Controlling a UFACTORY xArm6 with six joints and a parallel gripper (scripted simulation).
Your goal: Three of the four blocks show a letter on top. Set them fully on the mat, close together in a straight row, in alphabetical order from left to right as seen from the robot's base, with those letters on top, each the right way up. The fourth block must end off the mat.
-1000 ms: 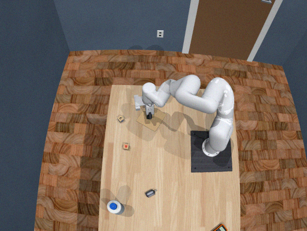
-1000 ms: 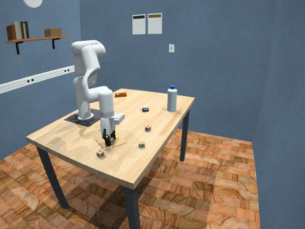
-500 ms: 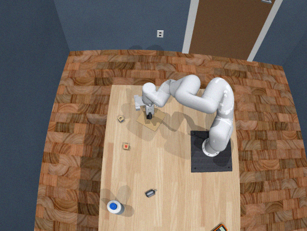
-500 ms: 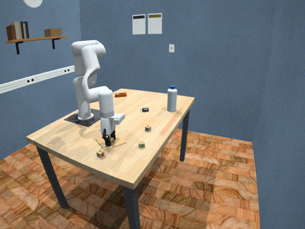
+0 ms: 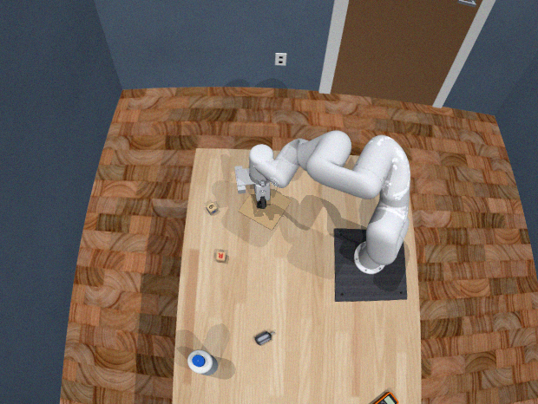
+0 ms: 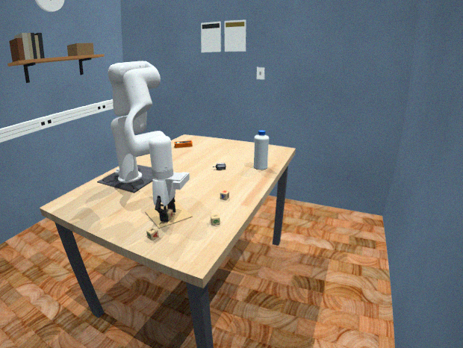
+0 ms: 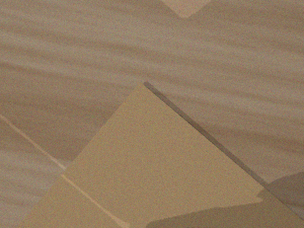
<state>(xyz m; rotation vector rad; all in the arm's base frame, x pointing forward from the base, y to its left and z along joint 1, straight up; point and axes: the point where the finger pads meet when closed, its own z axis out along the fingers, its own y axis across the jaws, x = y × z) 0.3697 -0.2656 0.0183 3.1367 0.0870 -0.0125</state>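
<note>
The tan mat lies 30 mm to the left of my hand, 20 mm below it and 20 mm behind it. Round my hand: orange device (830 mm to the left, 330 mm behind, 10 mm below); then small dark object (510 mm to the left, 30 mm ahead, 10 mm below).
</note>
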